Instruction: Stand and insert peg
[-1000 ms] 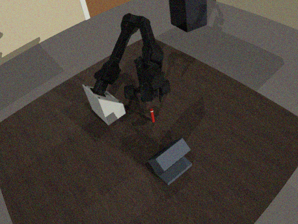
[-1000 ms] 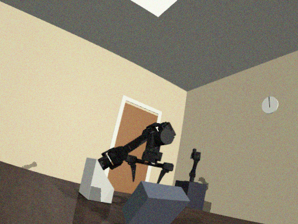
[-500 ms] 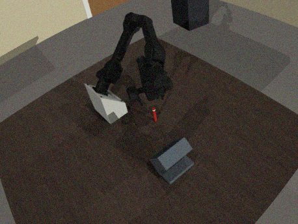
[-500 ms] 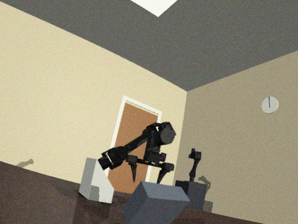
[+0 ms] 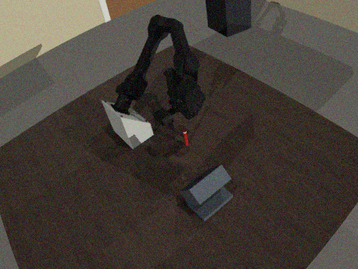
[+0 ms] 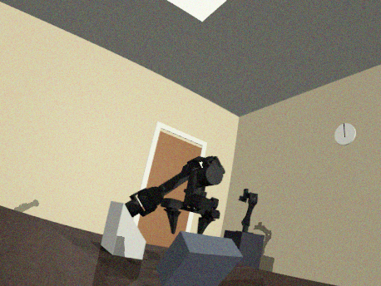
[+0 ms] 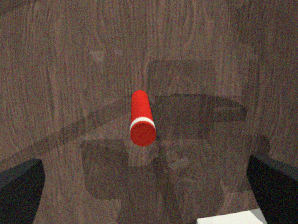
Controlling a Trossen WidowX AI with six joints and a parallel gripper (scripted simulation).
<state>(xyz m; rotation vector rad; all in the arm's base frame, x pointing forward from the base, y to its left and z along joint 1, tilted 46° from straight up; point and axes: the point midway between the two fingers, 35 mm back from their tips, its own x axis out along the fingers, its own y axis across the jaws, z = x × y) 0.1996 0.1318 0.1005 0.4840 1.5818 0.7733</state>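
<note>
The red peg lies 60 mm below my gripper tip. From my gripper tip the other things lie so: sloped panel 240 mm ahead, 80 mm to the right, 40 mm below.
</note>
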